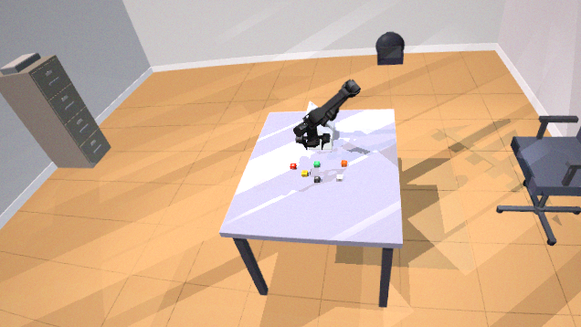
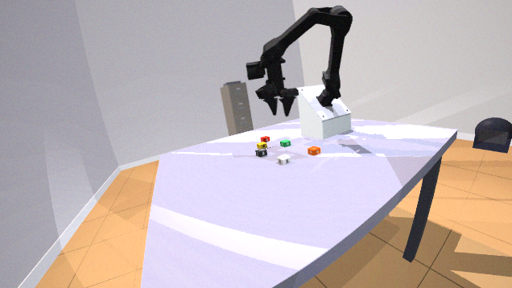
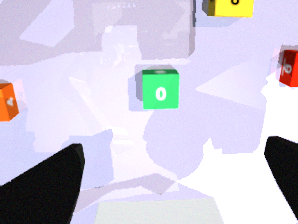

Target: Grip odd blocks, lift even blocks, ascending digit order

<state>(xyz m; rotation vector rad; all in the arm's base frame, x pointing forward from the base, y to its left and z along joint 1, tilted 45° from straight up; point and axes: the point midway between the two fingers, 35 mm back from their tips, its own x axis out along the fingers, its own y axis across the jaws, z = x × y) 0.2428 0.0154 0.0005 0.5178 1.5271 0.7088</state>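
My gripper tip is now 12 cm above the green block and 1 cm past it. Also, from my gripper tip: red block (14 cm to the right, 12 cm below, 2 cm ahead); black block (12 cm below, 11 cm ahead, 3 cm to the left); yellow block (12 cm below, 8 cm ahead, 5 cm to the right).
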